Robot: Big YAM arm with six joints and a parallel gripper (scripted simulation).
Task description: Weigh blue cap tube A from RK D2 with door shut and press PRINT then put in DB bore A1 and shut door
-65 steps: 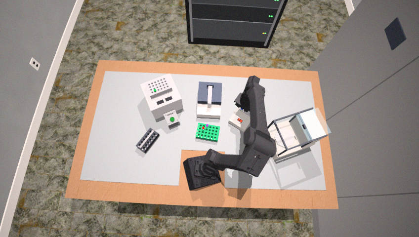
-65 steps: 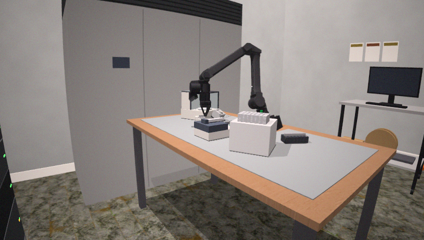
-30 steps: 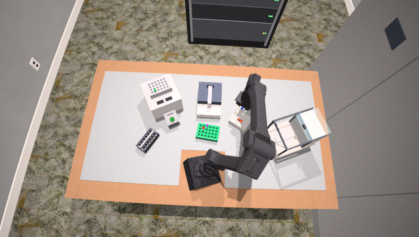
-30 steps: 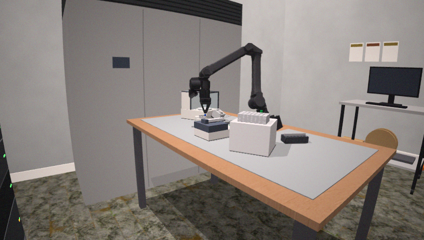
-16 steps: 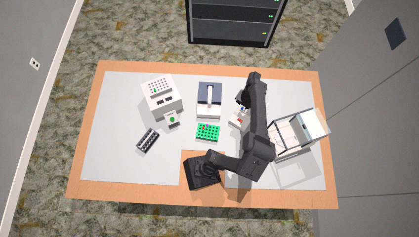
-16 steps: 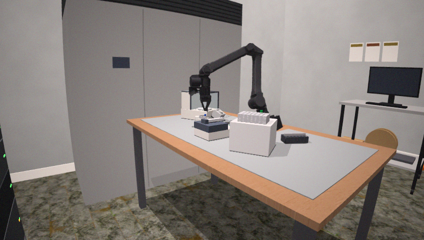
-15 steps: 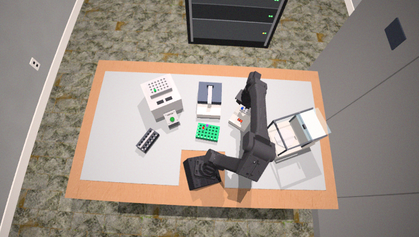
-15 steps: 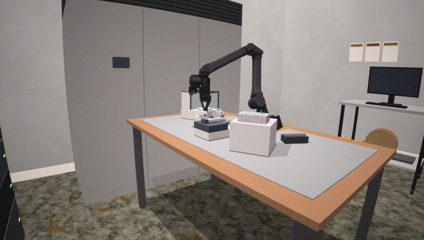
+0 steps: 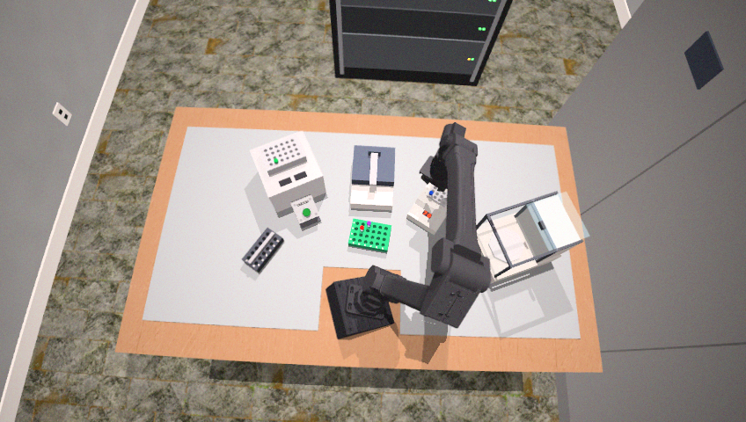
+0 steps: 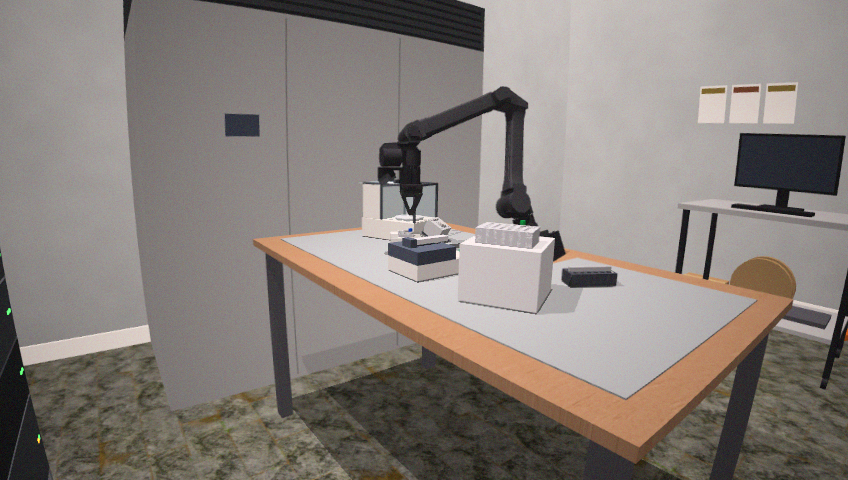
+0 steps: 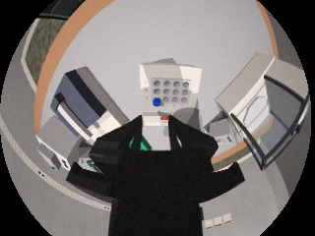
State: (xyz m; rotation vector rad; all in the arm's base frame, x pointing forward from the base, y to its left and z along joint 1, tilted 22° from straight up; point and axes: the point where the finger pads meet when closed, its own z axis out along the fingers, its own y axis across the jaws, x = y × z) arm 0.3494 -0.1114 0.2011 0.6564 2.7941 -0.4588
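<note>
My gripper is now 11 cm past the balance door, 33 cm to the left of it and 7 cm below it. Also, from my hand: green rack RK (15 cm behind, 18 cm to the left, 12 cm below); white print key (21 cm behind, 11 cm to the right, 7 cm below); dry block DB (2 cm behind, 2 cm to the right, 11 cm below).
</note>
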